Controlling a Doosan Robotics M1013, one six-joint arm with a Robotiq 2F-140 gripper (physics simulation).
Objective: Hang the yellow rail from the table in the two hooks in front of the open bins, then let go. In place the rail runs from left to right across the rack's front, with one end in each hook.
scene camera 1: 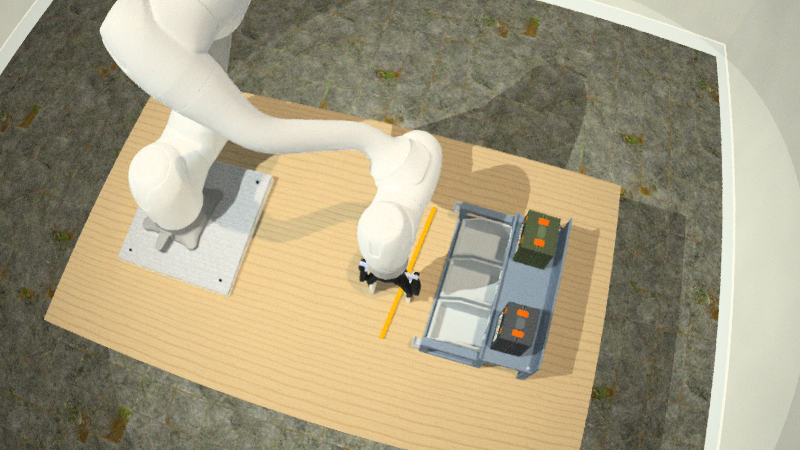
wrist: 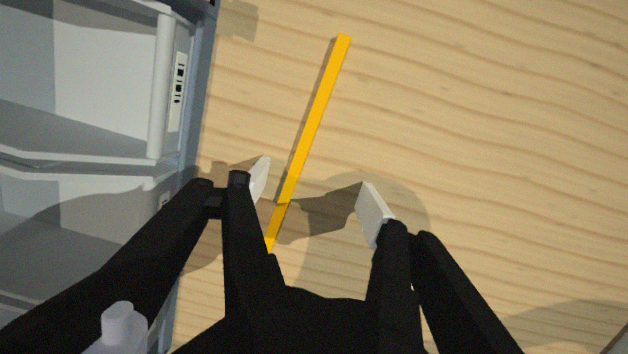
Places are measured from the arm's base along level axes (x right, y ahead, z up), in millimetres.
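Pixels of known places: gripper, fingertip midpoint: (scene camera 1: 391,293) (wrist: 314,183); arm's base at its link origin: (scene camera 1: 182,211).
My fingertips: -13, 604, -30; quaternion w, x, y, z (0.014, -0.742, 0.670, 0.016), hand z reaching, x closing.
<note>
Ahead of a thing's pixels: the offset from my fingertips to its top centre, as dx, dy, dz. "pt": to the spot under its first point. Level surfaces: height alone.
The yellow rail {-71, +20, +8} (scene camera 1: 391,314) (wrist: 313,120) lies on the table, slanting alongside the rack's front and apart from it. My gripper (scene camera 1: 391,293) (wrist: 314,183) is partly open, with one pale fingertip on each side of the rail. In the wrist view the rail is nearer the left fingertip, and neither fingertip touches it. The near end of the rail is hidden behind the gripper there. The blue-grey rack (scene camera 1: 524,285) (wrist: 196,100) has one hook {pt -262, +80, +53} (scene camera 1: 458,206) at its upper front corner and another hook (scene camera 1: 416,342) at its lower front corner in the scene view.
Three open bins {+29, +205, +79} (scene camera 1: 459,324) sit in the rack's front. A green case {-203, +288, +197} (scene camera 1: 537,238) and a dark grey case {+27, +302, +222} (scene camera 1: 515,329) stand on the shelf behind them. The metal base plate (scene camera 1: 237,223) lies at the left of the wooden table {dz -2} (scene camera 1: 313,347).
</note>
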